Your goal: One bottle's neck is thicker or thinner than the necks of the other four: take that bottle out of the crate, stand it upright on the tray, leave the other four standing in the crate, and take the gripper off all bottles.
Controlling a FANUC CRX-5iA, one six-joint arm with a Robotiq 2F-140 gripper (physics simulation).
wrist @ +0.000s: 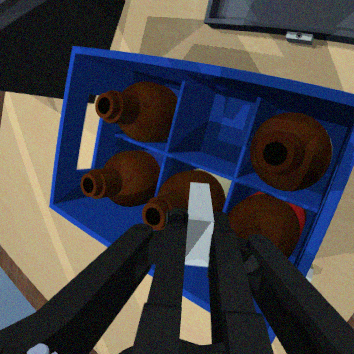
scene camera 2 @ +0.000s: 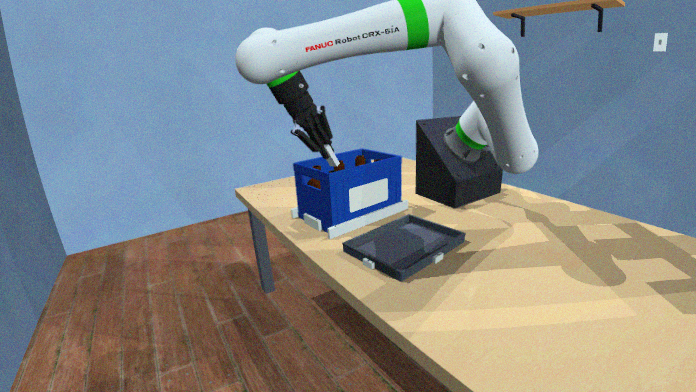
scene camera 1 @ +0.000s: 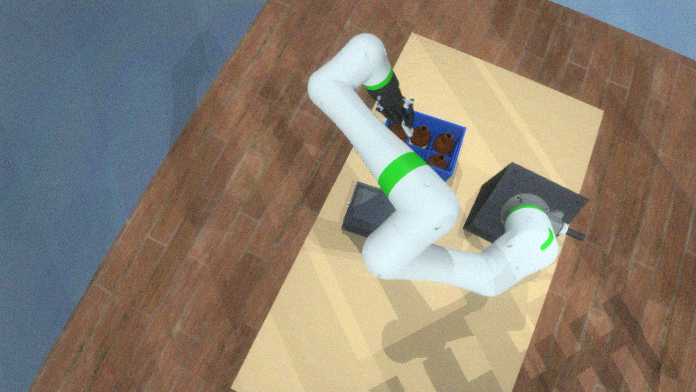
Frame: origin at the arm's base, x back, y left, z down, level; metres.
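Seen in the pictures: gripper, between the fingertips: (wrist: 197, 199) (scene camera 2: 335, 164) (scene camera 1: 410, 133); arm's base, origin of its link: (scene camera 2: 461, 146) (scene camera 1: 524, 213).
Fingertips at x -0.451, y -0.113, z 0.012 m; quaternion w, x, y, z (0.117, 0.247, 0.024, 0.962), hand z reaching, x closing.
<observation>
Offsets run from my fingertips to a thing's top centre. "spot": to the spot under its first point. Level surfaces: height alone.
The blue crate @[dx +0.042, dy +0.007, dz -0.011 m] (scene camera 1: 448, 123) (scene camera 2: 312, 202) (wrist: 75, 75) holds five brown bottles. In the wrist view, two bottles @[dx +0.131, dy +0.041, dz +0.001 m] (wrist: 152, 111) @[dx +0.126, dy -0.047, dz +0.001 m] (wrist: 134, 177) stand at the left. One bottle @[dx -0.041, dy +0.059, dz +0.001 m] (wrist: 292, 175) stands at the upper right. Another bottle @[dx +0.036, dy -0.036, dz +0.001 m] (wrist: 175, 187) is at the lower middle, partly behind the fingers. The lower-right bottle @[dx -0.048, dy -0.027, dz +0.001 m] (wrist: 265, 220) has its neck hidden by the fingers. The upper-middle compartment is empty. My gripper (scene camera 1: 407, 131) (scene camera 2: 333, 157) (wrist: 197, 199) is shut with nothing between its fingers, tilted, its tips over the crate among the bottle tops. The dark tray @[dx +0.021, dy +0.284, dz +0.138 m] (scene camera 1: 356, 226) (scene camera 2: 400, 273) (wrist: 250, 26) bears no bottle. Which neck differs is not clear.
The arm's black pedestal (scene camera 1: 480, 212) (scene camera 2: 435, 175) stands on the table @[dz +0.164 m] (scene camera 1: 550, 125) (scene camera 2: 575, 350) behind the tray. Pale rails @[dx +0.051, dy +0.106, dz +0.134 m] (scene camera 2: 367, 219) line the crate's base. Small pale clips @[spot: dx -0.110, dy +0.306, dz +0.151 m] (scene camera 2: 369, 263) sit at the tray's edge. The arm hides part of the crate and tray in scene camera 1.
</observation>
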